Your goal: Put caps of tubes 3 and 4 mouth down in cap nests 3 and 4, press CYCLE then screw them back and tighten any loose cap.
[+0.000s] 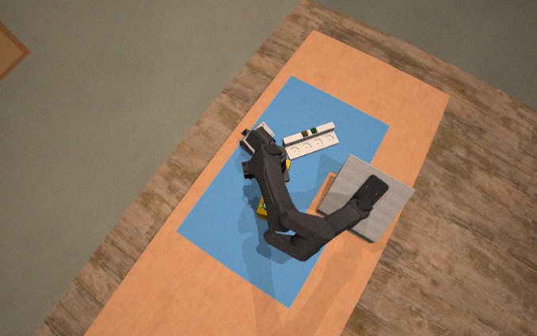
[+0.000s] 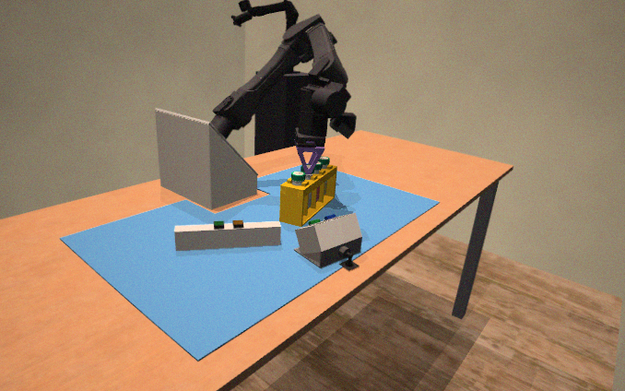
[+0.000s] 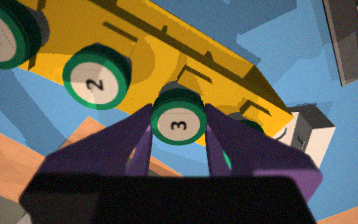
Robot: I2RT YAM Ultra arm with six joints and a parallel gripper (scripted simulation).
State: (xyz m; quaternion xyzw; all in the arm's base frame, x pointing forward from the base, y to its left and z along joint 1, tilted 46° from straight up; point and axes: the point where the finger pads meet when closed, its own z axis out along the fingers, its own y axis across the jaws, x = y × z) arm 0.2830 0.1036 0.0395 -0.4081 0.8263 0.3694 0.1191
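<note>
Right now the cap 3 is right at my hand. Also, from my hand: cap 4: 2 cm ahead, 5 cm to the right; blue key: 16 cm ahead, 8 cm to the right, 5 cm below; cap 2: 2 cm behind, 5 cm to the left.
</note>
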